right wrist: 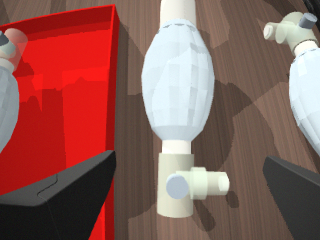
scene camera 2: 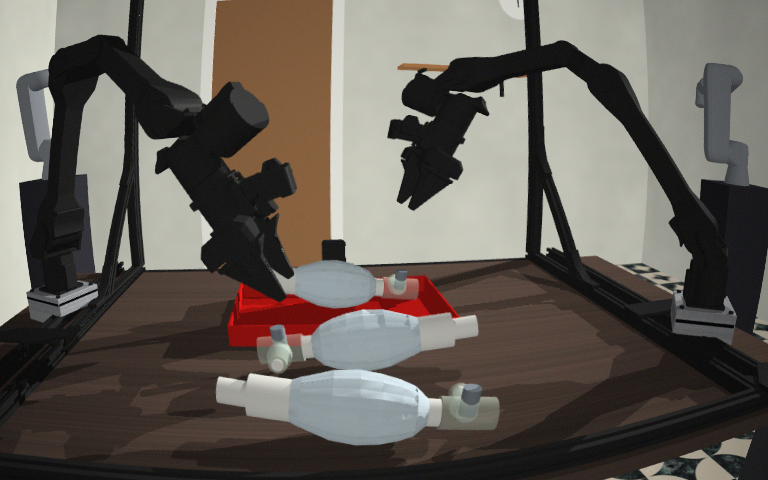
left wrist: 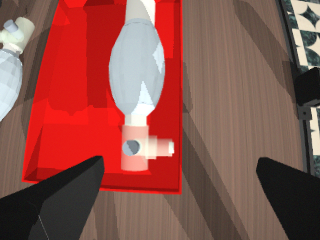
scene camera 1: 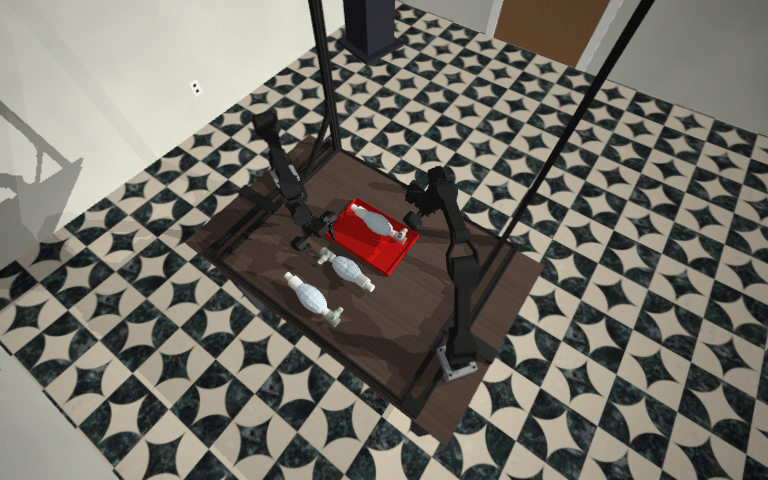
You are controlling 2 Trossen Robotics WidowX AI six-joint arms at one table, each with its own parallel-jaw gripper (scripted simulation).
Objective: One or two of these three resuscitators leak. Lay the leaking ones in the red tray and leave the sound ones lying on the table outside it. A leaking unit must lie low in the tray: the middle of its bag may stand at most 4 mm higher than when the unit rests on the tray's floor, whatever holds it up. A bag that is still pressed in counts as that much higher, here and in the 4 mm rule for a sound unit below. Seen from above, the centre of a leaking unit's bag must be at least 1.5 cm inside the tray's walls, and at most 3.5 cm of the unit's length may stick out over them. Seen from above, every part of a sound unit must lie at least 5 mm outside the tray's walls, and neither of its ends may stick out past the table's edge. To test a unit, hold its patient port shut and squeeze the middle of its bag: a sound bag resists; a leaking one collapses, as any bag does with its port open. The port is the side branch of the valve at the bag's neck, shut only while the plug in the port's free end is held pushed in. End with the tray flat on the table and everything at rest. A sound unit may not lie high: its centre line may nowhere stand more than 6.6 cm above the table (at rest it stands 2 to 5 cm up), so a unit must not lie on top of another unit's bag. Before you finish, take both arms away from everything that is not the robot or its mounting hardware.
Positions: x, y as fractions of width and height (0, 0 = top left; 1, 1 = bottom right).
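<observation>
There's a red tray (scene camera 2: 0.33, 0.65), and you'd also find that tray in scene camera 1 (scene camera 1: 0.50, 0.53), in the left wrist view (left wrist: 0.23, 0.49) and in the right wrist view (right wrist: 0.20, 0.31). As for the right gripper (scene camera 2: 0.37, 0.60), it's visible in scene camera 1 (scene camera 1: 0.43, 0.52) and in the right wrist view (right wrist: 0.60, 0.67) too. The left gripper (scene camera 2: 0.53, 0.43) is there as well, and it also appears in scene camera 1 (scene camera 1: 0.54, 0.44) and in the left wrist view (left wrist: 0.57, 0.69).
</observation>
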